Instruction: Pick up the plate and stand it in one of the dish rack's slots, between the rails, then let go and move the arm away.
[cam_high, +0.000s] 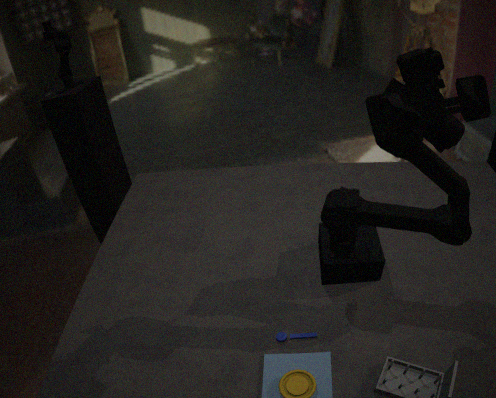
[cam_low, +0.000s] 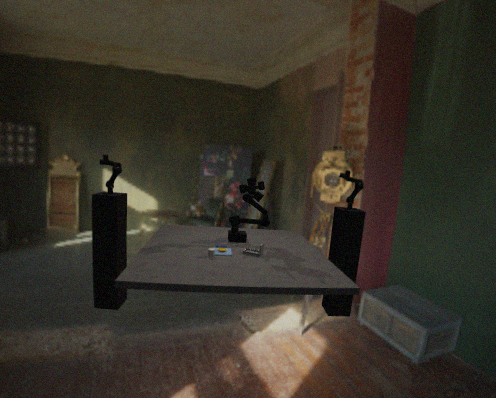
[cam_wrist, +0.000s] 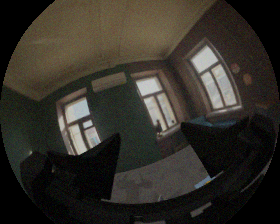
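My gripper tip is now 46 cm above the yellow plate, 18 cm to the left of it and 13 cm short of it. The rest, counted from my gripper tip: light blue mat: 47 cm below, 18 cm to the right, 13 cm ahead; then blue spoon: 47 cm below, 20 cm to the right, 2 cm ahead; then dish rack: 45 cm below, 13 cm ahead, 3 cm to the left.
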